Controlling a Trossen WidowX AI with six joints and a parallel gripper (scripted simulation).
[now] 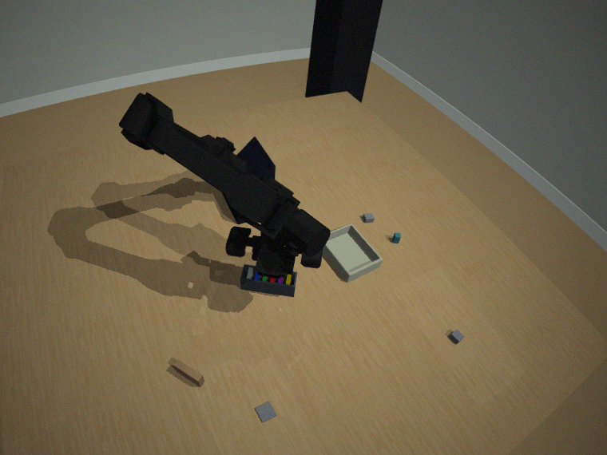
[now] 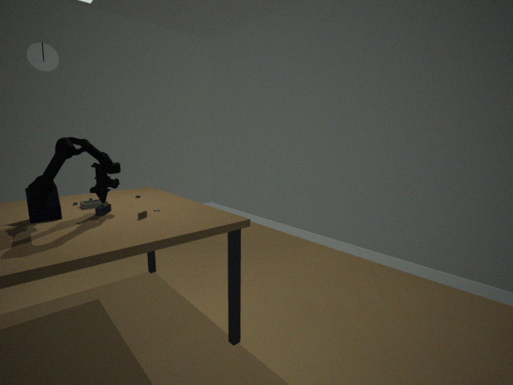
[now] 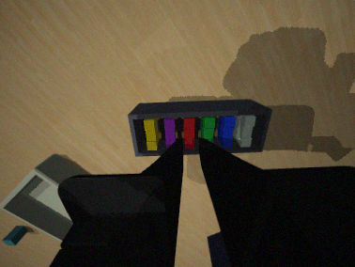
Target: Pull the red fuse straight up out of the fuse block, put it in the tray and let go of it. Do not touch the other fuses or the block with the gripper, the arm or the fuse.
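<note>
The red fuse lies 30 mm below my gripper tip. Also, from my gripper tip: wooden block (120 mm ahead, 240 mm to the right, 40 mm below); then grey tray (210 mm to the left, 50 mm below); then grey tile (250 mm ahead, 140 mm to the right, 60 mm below).
</note>
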